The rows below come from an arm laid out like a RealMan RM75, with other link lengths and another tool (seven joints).
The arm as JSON. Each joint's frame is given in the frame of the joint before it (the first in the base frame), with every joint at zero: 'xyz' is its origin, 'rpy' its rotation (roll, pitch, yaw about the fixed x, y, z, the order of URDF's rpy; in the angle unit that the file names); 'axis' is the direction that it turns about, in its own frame. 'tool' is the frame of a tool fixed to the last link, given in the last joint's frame.
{
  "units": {
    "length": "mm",
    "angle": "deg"
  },
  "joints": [
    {
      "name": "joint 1",
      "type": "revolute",
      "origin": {
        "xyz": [
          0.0,
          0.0,
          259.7
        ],
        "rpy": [
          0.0,
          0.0,
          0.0
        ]
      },
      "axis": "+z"
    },
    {
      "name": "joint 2",
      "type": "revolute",
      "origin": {
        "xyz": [
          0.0,
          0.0,
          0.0
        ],
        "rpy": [
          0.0,
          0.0,
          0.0
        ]
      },
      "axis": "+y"
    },
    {
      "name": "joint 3",
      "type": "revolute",
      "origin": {
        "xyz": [
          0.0,
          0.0,
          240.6
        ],
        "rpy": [
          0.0,
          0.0,
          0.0
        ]
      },
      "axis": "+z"
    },
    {
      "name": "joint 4",
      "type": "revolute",
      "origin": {
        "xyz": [
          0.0,
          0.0,
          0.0
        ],
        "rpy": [
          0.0,
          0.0,
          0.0
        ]
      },
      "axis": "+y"
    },
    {
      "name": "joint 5",
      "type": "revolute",
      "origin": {
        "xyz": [
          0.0,
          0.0,
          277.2
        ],
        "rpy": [
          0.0,
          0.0,
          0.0
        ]
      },
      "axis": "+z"
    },
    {
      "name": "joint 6",
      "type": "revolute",
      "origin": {
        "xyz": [
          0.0,
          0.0,
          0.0
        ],
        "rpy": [
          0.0,
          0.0,
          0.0
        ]
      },
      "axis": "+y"
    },
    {
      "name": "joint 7",
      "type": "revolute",
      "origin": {
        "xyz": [
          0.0,
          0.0,
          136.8
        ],
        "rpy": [
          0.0,
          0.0,
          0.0
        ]
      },
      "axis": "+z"
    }
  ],
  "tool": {
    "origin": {
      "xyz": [
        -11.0,
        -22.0,
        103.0
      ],
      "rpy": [
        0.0,
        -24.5,
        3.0
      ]
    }
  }
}
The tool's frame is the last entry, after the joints.
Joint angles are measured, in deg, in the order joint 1, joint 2, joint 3, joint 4, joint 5, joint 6, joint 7. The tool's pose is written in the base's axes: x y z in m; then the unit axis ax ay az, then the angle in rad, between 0 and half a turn. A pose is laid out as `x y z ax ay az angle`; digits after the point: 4 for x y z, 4 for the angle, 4 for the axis.
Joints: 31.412 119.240 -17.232 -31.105 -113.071 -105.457 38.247
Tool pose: 0.2191 0.4023 0.0206 -0.8163 -0.1091 0.5673 2.6648
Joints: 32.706 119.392 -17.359 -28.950 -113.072 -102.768 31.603
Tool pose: 0.2137 0.4100 0.0101 -0.8188 -0.1537 0.5531 2.6379
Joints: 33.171 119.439 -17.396 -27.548 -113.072 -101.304 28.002
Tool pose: 0.2125 0.4127 0.0036 -0.8200 -0.1746 0.5451 2.6226
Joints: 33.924 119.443 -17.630 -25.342 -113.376 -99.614 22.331
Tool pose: 0.2091 0.4141 -0.0076 -0.8203 -0.2090 0.5324 2.6142
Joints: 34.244 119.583 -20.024 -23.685 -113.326 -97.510 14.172
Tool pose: 0.2061 0.4113 -0.0245 -0.8222 -0.2658 0.5032 2.6245
